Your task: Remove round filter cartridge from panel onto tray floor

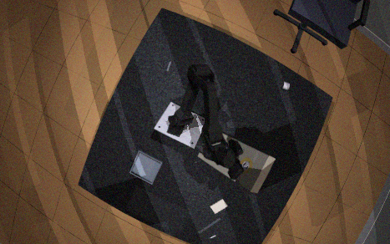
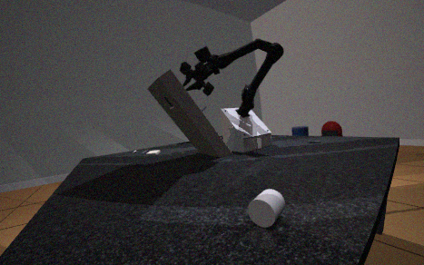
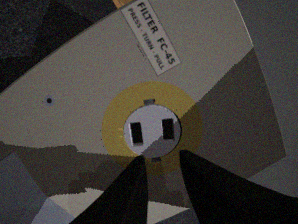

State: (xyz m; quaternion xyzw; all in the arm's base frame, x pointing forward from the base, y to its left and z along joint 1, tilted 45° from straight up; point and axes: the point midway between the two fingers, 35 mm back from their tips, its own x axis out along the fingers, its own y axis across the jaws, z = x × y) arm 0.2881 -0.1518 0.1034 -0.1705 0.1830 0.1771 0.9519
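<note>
Now: the round filter cartridge 40 mm below my gripper tip and 40 mm ahead of it. Also, from my gripper tip: small pale block (320 mm to the right, 300 mm below, 50 mm ahead); grey square tray (430 mm behind, 300 mm below, 240 mm to the right).
</note>
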